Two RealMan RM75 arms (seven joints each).
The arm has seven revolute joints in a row. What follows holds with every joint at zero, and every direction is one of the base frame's.
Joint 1 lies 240.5 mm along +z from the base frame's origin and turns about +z.
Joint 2 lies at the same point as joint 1 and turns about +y.
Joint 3 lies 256 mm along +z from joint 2 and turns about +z.
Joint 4 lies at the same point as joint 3 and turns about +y.
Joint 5 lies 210 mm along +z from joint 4 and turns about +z.
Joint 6 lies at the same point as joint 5 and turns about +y.
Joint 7 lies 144 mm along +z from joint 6 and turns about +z.
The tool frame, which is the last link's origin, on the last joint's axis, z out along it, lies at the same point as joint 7; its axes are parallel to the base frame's.
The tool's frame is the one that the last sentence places.
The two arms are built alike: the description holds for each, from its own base.
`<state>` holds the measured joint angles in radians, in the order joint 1, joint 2, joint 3, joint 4, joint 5, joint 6, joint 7, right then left.
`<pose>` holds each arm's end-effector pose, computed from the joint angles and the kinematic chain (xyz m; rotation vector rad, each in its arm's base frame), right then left.
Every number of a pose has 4 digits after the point. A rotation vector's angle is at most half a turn.
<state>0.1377 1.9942 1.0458 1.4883 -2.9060 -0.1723 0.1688 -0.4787 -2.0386 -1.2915 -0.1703 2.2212 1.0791 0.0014</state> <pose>0.1236 0.3281 -0.0234 -2.0175 0.4894 0.8567 -0.3676 0.3552 0.0638 -1.1538 -0.6090 -0.5767</pose>
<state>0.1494 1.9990 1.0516 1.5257 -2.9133 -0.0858 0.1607 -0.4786 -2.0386 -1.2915 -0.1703 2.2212 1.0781 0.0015</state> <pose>0.1169 0.3295 -0.0249 -2.0435 0.4942 0.8106 -0.3678 0.3552 0.0637 -1.1541 -0.6099 -0.5760</pose>
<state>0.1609 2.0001 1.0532 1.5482 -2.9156 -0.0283 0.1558 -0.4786 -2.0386 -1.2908 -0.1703 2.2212 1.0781 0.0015</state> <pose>0.1124 0.3303 -0.0262 -2.0641 0.4964 0.7786 -0.3677 0.3552 0.0637 -1.1549 -0.6097 -0.5759</pose>
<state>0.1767 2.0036 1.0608 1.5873 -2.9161 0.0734 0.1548 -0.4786 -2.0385 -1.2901 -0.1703 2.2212 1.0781 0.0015</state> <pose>0.1065 0.3315 -0.0274 -2.0914 0.5174 0.7257 -0.3676 0.3552 0.0636 -1.1555 -0.6094 -0.5758</pose>
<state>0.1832 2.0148 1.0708 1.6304 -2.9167 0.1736 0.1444 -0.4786 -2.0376 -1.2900 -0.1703 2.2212 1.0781 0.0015</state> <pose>0.1008 0.3307 -0.0279 -2.1116 0.5380 0.6749 -0.3678 0.3553 0.0640 -1.1554 -0.6085 -0.5755</pose>
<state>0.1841 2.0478 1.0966 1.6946 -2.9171 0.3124 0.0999 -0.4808 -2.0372 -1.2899 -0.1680 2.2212 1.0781 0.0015</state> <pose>0.0914 0.3289 -0.0267 -2.1282 0.5509 0.6067 -0.3676 0.3558 0.0642 -1.1563 -0.6073 -0.5747</pose>
